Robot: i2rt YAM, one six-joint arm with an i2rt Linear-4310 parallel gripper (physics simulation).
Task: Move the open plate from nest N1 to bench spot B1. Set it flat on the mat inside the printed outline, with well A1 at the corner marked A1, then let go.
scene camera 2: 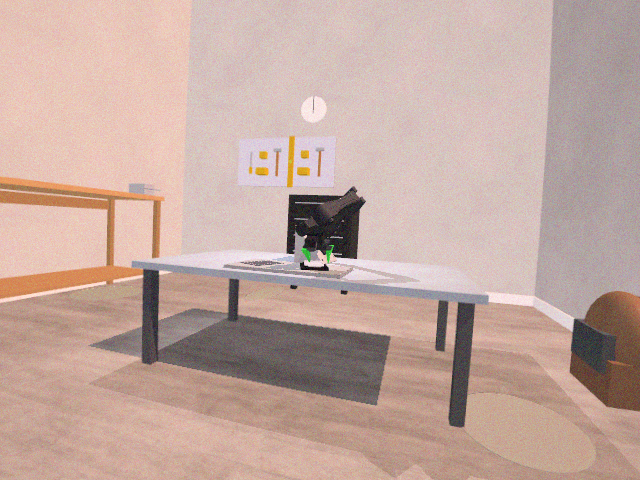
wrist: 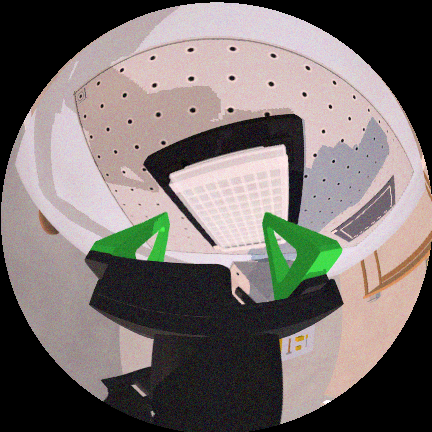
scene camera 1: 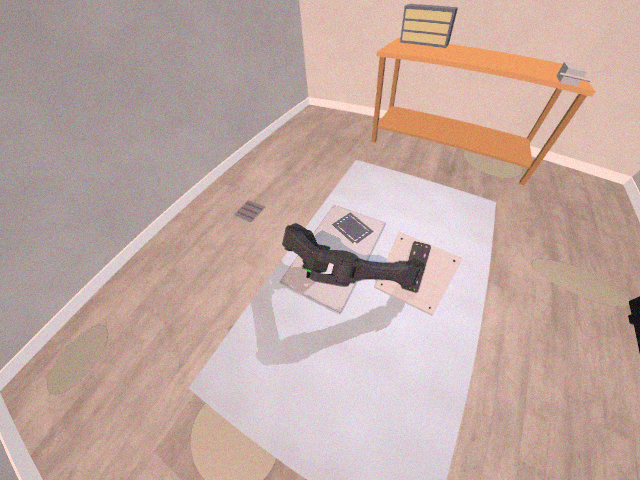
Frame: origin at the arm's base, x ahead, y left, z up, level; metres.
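Seen in the pictures: gripper, fingertip midpoint: (scene camera 2: pixel 318 262) (wrist: pixel 215 217); arm's base at its link origin: (scene camera 1: pixel 415 267).
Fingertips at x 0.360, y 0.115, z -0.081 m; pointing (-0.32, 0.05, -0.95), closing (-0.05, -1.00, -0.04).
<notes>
Pixels of each thing's top centre, then the offset from my fingertips to it. Level surfaces: height alone.
- white open plate at its top centre: (wrist: pixel 244 221) (scene camera 2: pixel 313 262) dx -0.008, dy -0.026, dz -0.001 m
- black nest at its top centre: (wrist: pixel 243 214) (scene camera 2: pixel 313 263) dx -0.008, dy -0.026, dz -0.010 m
- dark mat with the printed outline, surface height: dz -0.026 m
- white table at its surface level: dz -0.040 m
The white open plate (wrist: pixel 235 200) with its grid of wells sits in the black nest (wrist: pixel 225 137) on the perforated board. My gripper (wrist: pixel 215 217) (scene camera 2: pixel 317 253) is open, with its green fingers apart, above and to either side of the plate's near end in the wrist view. The fingers are not closed on the plate. The dark mat with the printed outline (scene camera 1: pixel 352 227) (wrist: pixel 367 212) (scene camera 2: pixel 262 262) lies at the other end of the board. The A1 mark is too small to read. In scene camera 1 the arm hides the plate.
The perforated board (scene camera 1: pixel 330 297) (wrist: pixel 210 60) lies on the white table (scene camera 1: pixel 330 403) (scene camera 2: pixel 413 266). The arm's base plate (scene camera 1: pixel 439 289) stands beside the board. A wooden shelf bench (scene camera 1: pixel 485 59) stands by the far wall. A black cabinet (scene camera 2: pixel 349 232) stands behind the table.
</notes>
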